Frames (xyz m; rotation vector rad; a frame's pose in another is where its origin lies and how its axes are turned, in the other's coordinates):
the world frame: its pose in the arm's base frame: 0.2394 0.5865 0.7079 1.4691 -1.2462 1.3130
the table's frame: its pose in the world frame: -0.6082 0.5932 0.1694 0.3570 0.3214 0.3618
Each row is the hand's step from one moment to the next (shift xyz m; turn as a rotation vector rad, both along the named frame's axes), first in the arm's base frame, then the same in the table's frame.
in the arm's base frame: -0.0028 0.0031 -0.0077 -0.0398 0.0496 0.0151
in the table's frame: -0.0056 0.0035 -0.0058 0.0319 -0.0008 -0.0571
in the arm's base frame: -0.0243 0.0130 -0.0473 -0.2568 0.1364 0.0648
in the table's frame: -0.0310 0.0302 -0.0335 0.1753 0.1016 -0.2184
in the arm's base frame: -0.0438 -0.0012 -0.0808 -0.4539 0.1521 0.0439
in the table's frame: -0.0521 0.0654 -0.0382 0.2463 0.2526 -0.3265
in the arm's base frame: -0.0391 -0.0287 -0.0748 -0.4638 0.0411 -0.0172
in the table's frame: -0.0491 0.0736 -0.0110 0.1956 0.3408 -0.2503
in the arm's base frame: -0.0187 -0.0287 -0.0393 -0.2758 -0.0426 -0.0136
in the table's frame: -0.0267 0.0443 0.0068 0.1129 0.2384 -0.0921
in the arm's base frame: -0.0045 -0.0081 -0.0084 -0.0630 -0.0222 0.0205
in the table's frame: -0.0055 0.0109 0.0029 0.0467 0.0517 -0.0047
